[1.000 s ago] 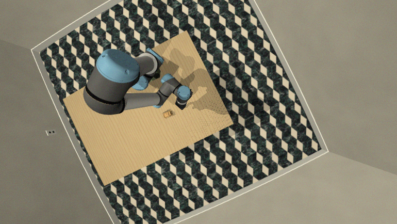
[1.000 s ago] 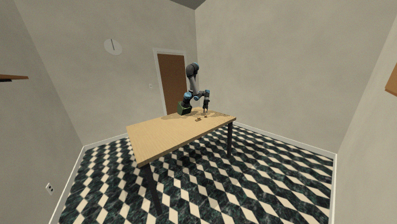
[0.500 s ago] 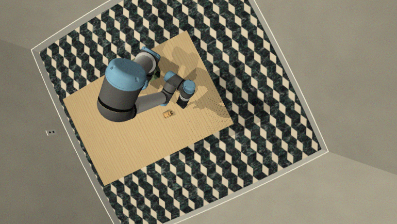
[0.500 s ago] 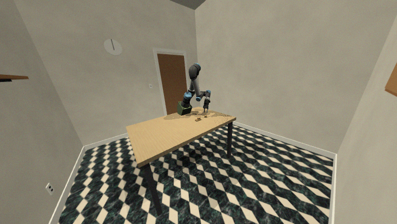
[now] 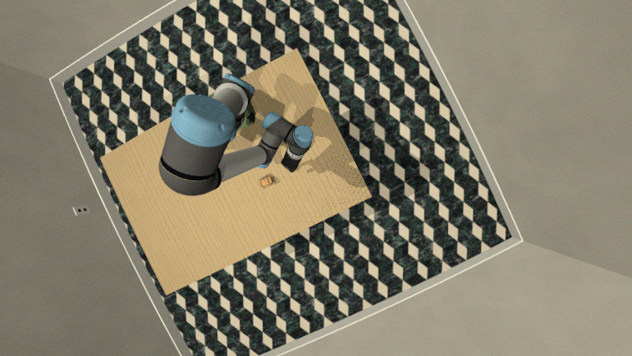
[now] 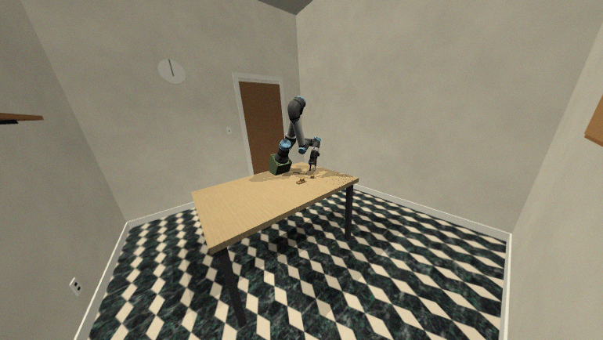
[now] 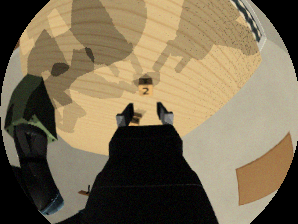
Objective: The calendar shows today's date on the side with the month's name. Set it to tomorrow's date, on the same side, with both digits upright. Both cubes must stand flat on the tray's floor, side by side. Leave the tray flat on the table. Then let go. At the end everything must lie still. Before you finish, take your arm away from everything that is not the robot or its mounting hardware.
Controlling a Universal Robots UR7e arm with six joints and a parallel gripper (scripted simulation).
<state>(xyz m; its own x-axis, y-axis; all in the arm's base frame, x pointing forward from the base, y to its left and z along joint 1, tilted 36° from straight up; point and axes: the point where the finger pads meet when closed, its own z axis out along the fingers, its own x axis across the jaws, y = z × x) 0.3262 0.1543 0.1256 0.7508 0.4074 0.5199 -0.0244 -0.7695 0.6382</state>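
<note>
Now: the wooden cube 8 cm below my hand. The rest, counted from my hand: wooden tray (1 cm ahead, 16 cm to the right, 9 cm below).
</note>
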